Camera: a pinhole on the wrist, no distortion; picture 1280 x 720 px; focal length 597.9 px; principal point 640.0 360.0 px. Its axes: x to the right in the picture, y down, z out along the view. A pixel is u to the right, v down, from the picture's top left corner.
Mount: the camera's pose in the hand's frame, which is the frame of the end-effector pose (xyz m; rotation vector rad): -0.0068 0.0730 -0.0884 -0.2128 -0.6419 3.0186
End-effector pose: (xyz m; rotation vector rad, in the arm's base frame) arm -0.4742 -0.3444 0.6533 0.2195 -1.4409 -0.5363
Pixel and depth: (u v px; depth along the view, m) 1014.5 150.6 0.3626
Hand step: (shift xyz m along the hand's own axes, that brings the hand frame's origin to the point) -0.2814 0.0605 0.2632
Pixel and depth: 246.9 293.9 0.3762
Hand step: 0.1844 -0.0587 0.2996
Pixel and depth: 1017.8 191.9 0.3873
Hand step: -0.3028 0.0354 0.2759
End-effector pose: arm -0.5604 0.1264 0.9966 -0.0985 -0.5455 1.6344
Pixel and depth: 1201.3 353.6 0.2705
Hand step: -0.2970 -0.0138 0.1259
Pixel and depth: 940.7 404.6 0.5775
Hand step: -0.3782 -0.1762 0.3803
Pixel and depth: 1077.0 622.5 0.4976
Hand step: -0.4424 -0.2987 0.2274
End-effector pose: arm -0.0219 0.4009 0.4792 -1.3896 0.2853 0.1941
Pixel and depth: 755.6 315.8 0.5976
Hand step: -0.2065 -0.1178 0.4558
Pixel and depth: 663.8 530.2 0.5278
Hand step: -0.1065 -0.2744 0.3251
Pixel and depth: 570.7 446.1 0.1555
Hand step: -0.0118 -0.0112 0.0453
